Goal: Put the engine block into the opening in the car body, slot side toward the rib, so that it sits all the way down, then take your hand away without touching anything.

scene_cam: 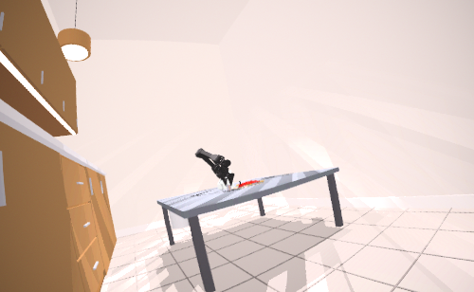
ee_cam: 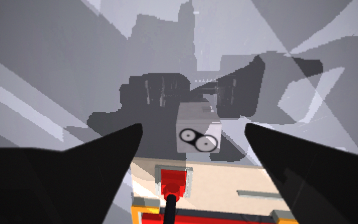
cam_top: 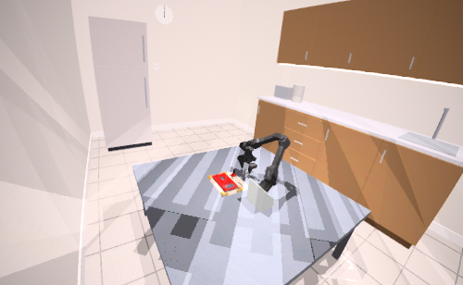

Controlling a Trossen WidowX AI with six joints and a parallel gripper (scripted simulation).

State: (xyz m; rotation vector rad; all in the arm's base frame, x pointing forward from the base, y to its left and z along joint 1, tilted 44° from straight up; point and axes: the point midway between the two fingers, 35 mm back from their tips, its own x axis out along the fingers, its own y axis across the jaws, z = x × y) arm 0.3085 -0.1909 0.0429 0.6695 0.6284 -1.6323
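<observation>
My gripper tip is 10 mm past the engine block and 10 mm above it. From my gripper tip the other things lie so: black stem 100 mm to the left, 30 mm ahead.
</observation>
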